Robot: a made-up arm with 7 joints.
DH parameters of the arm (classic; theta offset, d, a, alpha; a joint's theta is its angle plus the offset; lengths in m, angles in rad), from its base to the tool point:
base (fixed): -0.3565 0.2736 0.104 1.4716
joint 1: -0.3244 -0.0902 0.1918 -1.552
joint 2: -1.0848 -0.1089 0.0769 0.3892
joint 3: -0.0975 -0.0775 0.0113 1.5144
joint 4: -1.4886 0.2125 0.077 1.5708
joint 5: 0 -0.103 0.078 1.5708
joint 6: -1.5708 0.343 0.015 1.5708
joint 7: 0.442 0 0.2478 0
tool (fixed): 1.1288 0.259 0 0
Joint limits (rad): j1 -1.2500..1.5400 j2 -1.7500..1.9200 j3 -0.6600..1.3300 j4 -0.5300..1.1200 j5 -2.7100..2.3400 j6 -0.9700..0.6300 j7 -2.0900..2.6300
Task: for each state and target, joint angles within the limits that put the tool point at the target. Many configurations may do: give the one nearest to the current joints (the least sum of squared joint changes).
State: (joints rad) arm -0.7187 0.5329 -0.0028 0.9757 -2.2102 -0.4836 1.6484
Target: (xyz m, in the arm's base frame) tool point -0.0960 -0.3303 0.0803
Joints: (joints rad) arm -0.0552 1.1507 0.4409 0.7442 -1.7420 -0.6237 2.1898
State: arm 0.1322 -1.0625 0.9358 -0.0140 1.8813 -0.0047 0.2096
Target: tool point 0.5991 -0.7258 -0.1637
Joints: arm 0.4535 -0.6044 1.2237 0.0956 1.8384 0.1051 0.3041
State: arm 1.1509 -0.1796 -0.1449 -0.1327 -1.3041 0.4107 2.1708
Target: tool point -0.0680 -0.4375 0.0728
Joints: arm 1.3130 0.0145 0.0221 -0.4452 -1.7801 0.6300 2.1923
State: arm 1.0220 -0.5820 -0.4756 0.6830 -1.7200 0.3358 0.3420
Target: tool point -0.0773 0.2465 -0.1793
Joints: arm 1.2978 -0.5895 -0.3797 0.5027 -2.2237 0.1473 0.3809
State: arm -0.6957 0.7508 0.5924 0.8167 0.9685 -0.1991 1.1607
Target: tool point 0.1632 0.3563 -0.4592
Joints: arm -0.9069 0.6824 0.5606 0.7233 0.8927 -0.2668 1.2476
